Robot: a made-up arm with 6 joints.
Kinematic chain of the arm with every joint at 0, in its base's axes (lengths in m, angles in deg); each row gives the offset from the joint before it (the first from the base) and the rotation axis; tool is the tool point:
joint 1: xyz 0 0 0.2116 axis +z
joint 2: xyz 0 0 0 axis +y
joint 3: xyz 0 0 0.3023 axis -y
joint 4: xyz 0 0 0 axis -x
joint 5: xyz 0.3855 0 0 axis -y
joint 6: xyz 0 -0.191 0 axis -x
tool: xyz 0 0 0
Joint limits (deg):
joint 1: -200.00..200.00
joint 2: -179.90..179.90
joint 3: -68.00..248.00
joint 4: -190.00..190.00
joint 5: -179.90..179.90
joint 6: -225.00..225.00
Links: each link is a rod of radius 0.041 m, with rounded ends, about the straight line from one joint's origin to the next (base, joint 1, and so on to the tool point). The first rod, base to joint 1, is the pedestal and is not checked.
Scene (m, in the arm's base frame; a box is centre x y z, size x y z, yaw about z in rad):
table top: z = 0
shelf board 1: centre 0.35 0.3 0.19 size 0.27 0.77 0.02 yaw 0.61
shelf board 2: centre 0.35 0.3 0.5 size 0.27 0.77 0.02 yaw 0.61
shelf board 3: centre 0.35 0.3 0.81 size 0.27 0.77 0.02 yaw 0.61
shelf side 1: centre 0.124 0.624 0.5 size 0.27 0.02 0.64 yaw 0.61
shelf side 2: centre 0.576 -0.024 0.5 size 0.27 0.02 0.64 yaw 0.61
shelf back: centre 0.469 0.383 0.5 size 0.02 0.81 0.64 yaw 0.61
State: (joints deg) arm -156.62 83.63 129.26 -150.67 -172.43 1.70
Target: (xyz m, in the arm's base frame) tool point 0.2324 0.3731 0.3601
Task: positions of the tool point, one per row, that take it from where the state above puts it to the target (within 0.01 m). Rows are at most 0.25 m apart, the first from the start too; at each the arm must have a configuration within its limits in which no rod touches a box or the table.
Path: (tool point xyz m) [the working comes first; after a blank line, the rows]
Joints at the target: -96.28 -7.82 192.66 -185.16 -172.43 1.70
Straight joint move there: touches shelf board 2.

1: -0.3330 -0.4623 0.5765
2: -0.1353 -0.4361 0.6621
3: 0.0349 -0.3346 0.7048
4: 0.1474 -0.1839 0.7024
5: 0.1899 -0.0206 0.6575
6: 0.1701 0.1193 0.5775
7: 0.1121 0.2102 0.4738
8: 0.0479 0.2442 0.3601
9: 0.0717 0.2755 0.3824
10: 0.1079 0.3127 0.3907
11: 0.1612 0.3483 0.3836
12: 0.2324 0.3731 0.3601

